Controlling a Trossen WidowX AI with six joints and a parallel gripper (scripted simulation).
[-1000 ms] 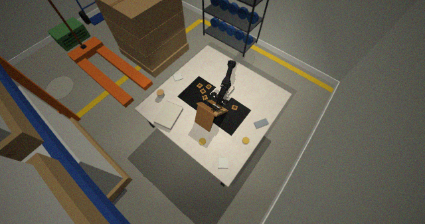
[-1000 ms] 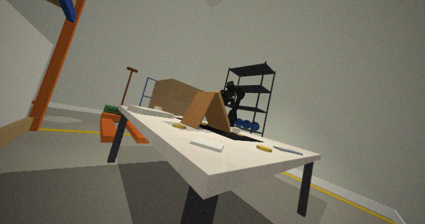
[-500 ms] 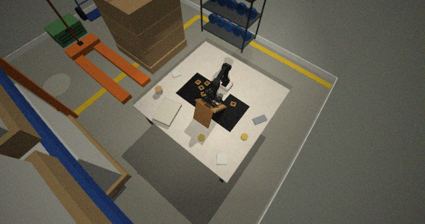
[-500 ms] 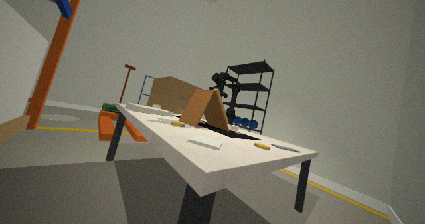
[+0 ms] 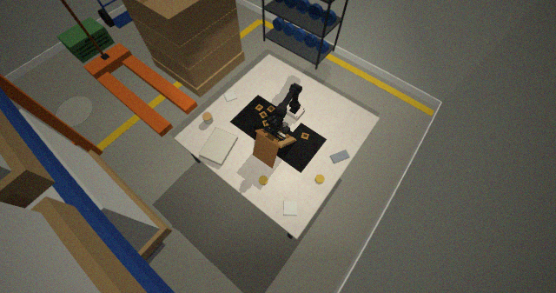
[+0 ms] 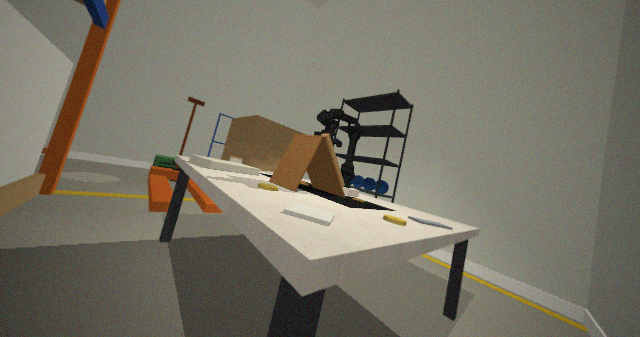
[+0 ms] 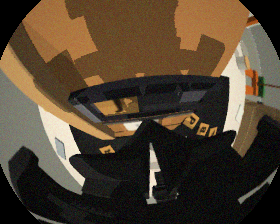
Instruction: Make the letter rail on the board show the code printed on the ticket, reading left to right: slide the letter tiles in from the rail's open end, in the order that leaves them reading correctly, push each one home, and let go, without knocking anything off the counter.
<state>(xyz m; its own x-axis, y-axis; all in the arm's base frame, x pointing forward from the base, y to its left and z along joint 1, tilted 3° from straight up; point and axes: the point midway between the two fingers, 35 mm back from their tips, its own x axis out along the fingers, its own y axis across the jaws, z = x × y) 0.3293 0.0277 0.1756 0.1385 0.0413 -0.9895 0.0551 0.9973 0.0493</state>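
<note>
My gripper tip is 100 mm above the white ticket, 50 mm past it and 10 mm to the right of it. The rest, counted from my gripper tip: black mat 180 mm below, 130 mm behind, 50 mm to the right; grey card 510 mm to the left, 180 mm below, 180 mm behind.
</note>
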